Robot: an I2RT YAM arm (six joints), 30 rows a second.
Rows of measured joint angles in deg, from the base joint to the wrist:
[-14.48 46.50 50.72 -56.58 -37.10 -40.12]
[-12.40 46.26 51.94 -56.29 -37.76 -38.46]
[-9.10 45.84 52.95 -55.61 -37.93 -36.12]
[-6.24 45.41 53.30 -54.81 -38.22 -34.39]
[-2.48 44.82 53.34 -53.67 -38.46 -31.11]
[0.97 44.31 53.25 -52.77 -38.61 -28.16]
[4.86 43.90 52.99 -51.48 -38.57 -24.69]
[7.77 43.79 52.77 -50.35 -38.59 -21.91]
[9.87 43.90 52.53 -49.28 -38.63 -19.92]
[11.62 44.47 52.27 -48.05 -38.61 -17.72]
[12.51 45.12 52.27 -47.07 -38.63 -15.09]
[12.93 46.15 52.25 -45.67 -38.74 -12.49]
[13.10 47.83 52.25 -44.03 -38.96 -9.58]
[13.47 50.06 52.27 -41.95 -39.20 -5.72]
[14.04 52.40 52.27 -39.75 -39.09 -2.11]
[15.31 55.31 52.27 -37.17 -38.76 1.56]
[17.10 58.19 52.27 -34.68 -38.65 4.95]
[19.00 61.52 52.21 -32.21 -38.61 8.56]
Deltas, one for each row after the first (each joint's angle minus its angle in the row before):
[2.08 -0.24 1.22 0.29 -0.66 1.66]
[3.30 -0.42 1.01 0.68 -0.17 2.34]
[2.86 -0.43 0.35 0.80 -0.29 1.73]
[3.76 -0.59 0.04 1.14 -0.24 3.28]
[3.45 -0.51 -0.09 0.90 -0.15 2.95]
[3.89 -0.41 -0.26 1.29 0.04 3.47]
[2.91 -0.11 -0.22 1.13 -0.02 2.78]
[2.10 0.11 -0.24 1.07 -0.04 1.99]
[1.75 0.57 -0.26 1.23 0.02 2.20]
[0.89 0.65 0.00 0.98 -0.02 2.63]
[0.42 1.03 -0.02 1.40 -0.11 2.60]
[0.17 1.68 0.00 1.64 -0.22 2.91]
[0.37 2.23 0.02 2.08 -0.24 3.86]
[0.57 2.34 0.00 2.20 0.11 3.61]
[1.27 2.91 0.00 2.58 0.33 3.67]
[1.79 2.88 0.00 2.49 0.11 3.39]
[1.90 3.33 -0.06 2.47 0.04 3.61]

